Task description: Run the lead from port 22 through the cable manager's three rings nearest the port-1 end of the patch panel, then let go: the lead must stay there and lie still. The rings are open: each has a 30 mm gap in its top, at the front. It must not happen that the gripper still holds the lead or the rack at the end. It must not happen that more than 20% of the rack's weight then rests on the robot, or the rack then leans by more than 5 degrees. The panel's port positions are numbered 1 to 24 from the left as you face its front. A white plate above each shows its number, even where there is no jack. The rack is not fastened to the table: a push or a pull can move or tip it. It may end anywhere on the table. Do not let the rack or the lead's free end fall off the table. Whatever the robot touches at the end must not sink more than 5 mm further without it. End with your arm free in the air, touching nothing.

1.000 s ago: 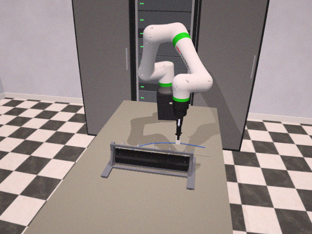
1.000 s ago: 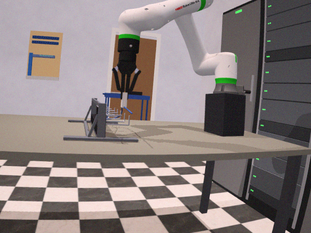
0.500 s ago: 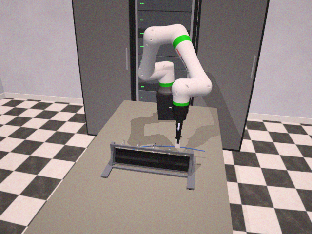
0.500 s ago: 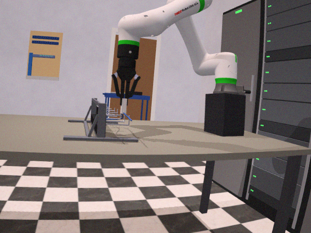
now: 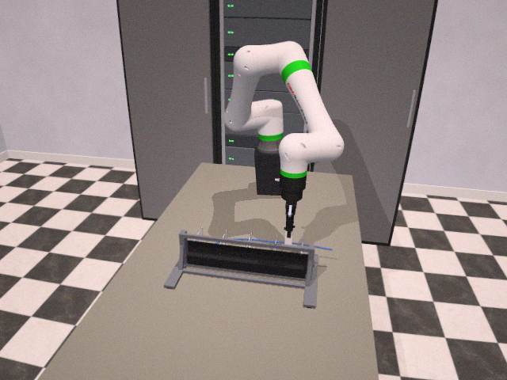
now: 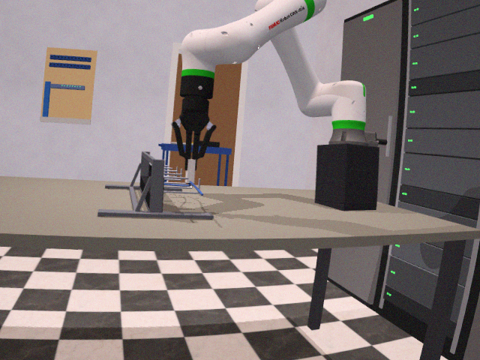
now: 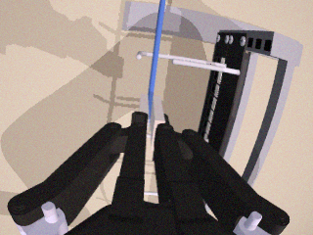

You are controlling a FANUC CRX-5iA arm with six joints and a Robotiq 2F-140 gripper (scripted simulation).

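Right now the lead's free end is 1 cm behind my hand, 16 cm to the left of it and 4 cm below it. From my hand the other things lie so: grey rack: 11 cm ahead, 14 cm to the right, 4 cm below.
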